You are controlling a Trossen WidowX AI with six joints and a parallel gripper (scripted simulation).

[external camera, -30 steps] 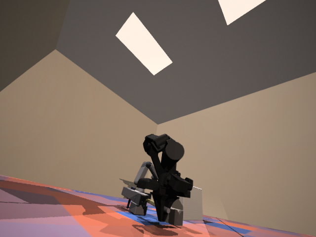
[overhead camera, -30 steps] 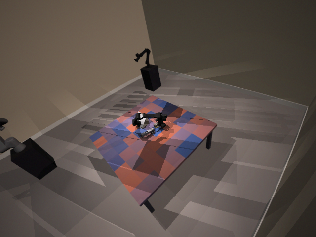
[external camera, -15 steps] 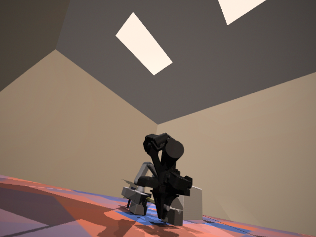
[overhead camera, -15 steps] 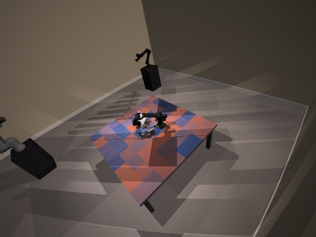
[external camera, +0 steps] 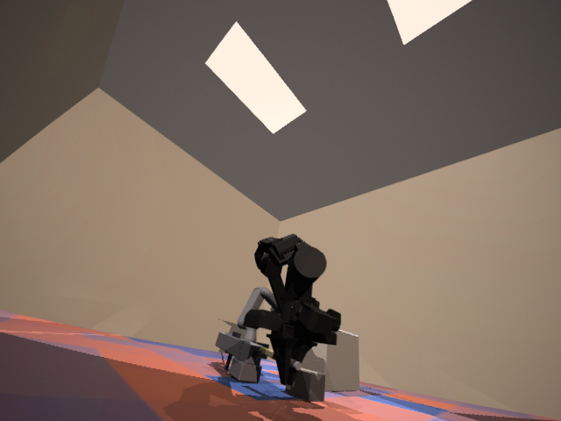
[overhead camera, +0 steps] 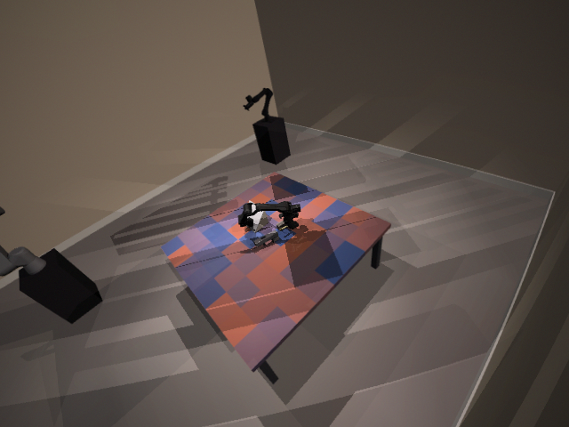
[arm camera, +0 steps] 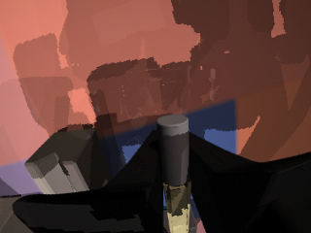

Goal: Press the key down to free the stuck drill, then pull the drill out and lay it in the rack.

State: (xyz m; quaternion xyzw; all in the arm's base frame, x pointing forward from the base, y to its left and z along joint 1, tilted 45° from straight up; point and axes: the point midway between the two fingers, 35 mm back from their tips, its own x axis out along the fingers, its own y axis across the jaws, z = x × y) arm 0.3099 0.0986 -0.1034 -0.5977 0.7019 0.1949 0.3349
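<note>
My gripper tip is 10 mm past the drill, 40 mm to the left of it and 40 mm below it. From my gripper tip the other things lie so: small dark part: 60 mm behind, 220 mm to the right, 30 mm above; then rack: 80 mm behind, 10 mm to the right.
</note>
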